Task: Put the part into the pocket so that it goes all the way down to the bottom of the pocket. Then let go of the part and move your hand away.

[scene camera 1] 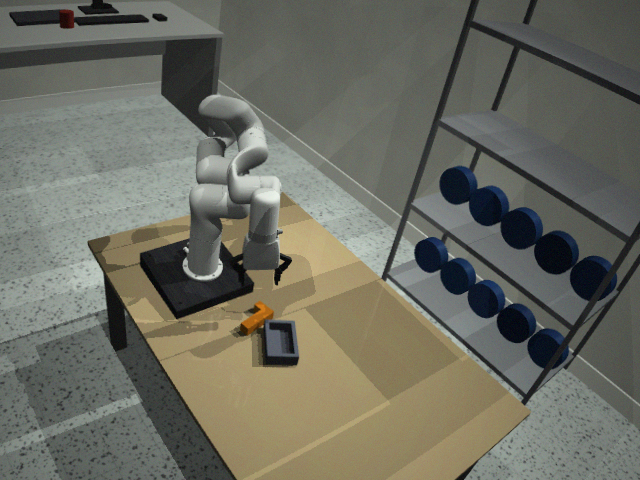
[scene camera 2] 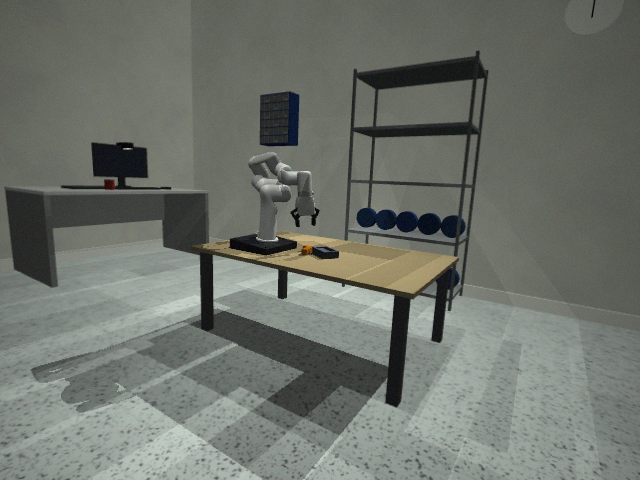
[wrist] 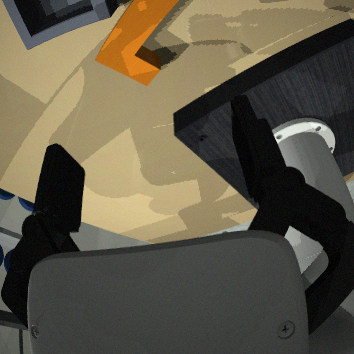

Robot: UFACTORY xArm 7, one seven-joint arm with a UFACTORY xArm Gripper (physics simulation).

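Frame: origin at the arm's base, x ahead, y left, z up, level; metres.
Where they show: gripper, fingertip midpoint: [scene camera 1: 259, 282] [scene camera 2: 305, 226] [wrist: 144, 135]; arm's base at its link origin: [scene camera 1: 202, 267] [scene camera 2: 267, 239] [wrist: 294, 150].
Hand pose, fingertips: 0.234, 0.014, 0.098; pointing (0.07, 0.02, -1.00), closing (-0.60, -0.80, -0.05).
Note:
Each offset is from my fingertips to the centre of the thing, as dx, dy, dz. Level surfaces: height alone.
The part, an orange L-shaped bar {+0.007, -0.010, -0.130} [scene camera 1: 256, 319] [scene camera 2: 307, 250] [wrist: 131, 40], lies on the wooden table beside one corner of the pocket block. The dark grey-blue pocket block {+0.127, -0.015, -0.127} [scene camera 1: 280, 360] [scene camera 2: 326, 255] [wrist: 70, 29] has a rectangular recess open at the top, with the part outside it. Whether part and block touch I cannot tell. My gripper [scene camera 1: 259, 280] [scene camera 2: 305, 224] [wrist: 144, 135] is open and empty. It points down well above the table, near the arm's base and on the base side of the part. The wrist view cuts off the part's far end and much of the block.
The arm's black base plate [scene camera 1: 165, 279] [scene camera 2: 248, 245] [wrist: 220, 115] stands on the table {dz -0.145} [scene camera 1: 336, 413] close to the part. A shelf rack [scene camera 1: 532, 149] [scene camera 2: 423, 72] with blue discs stands beyond the table, and a desk [scene camera 1: 155, 31] [scene camera 2: 180, 192] stands farther off.

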